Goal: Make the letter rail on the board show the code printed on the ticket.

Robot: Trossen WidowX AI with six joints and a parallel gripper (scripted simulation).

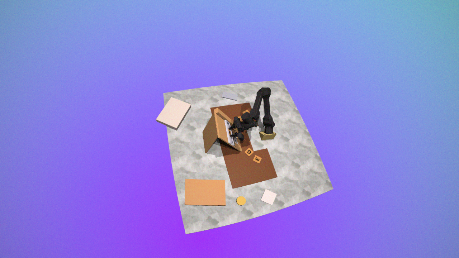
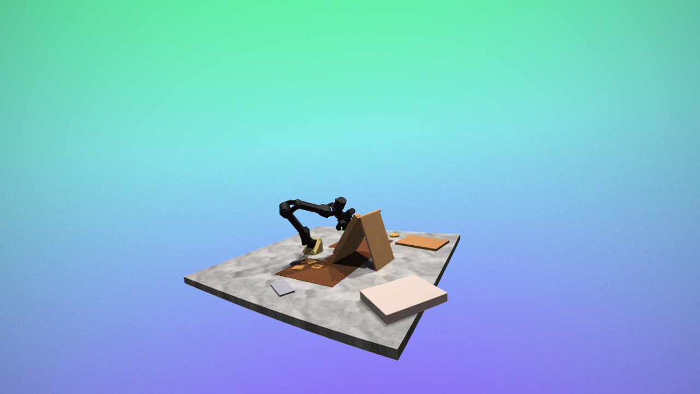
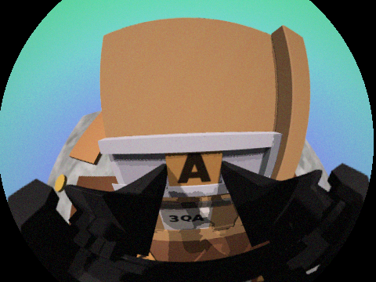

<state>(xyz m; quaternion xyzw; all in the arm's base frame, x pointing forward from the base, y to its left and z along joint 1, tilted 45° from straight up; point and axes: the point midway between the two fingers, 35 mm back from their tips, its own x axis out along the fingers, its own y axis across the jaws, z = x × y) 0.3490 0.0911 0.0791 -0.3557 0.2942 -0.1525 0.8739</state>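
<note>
Right now my gripper tip is 6 cm past the white ticket, 1 cm to the right of it and 8 cm above it. Also, from my gripper tip: orange panel 25 cm ahead, 39 cm to the left, 16 cm below; then brown mat 17 cm behind, 16 cm below; then yellow disc 51 cm to the left, 16 cm below.
</note>
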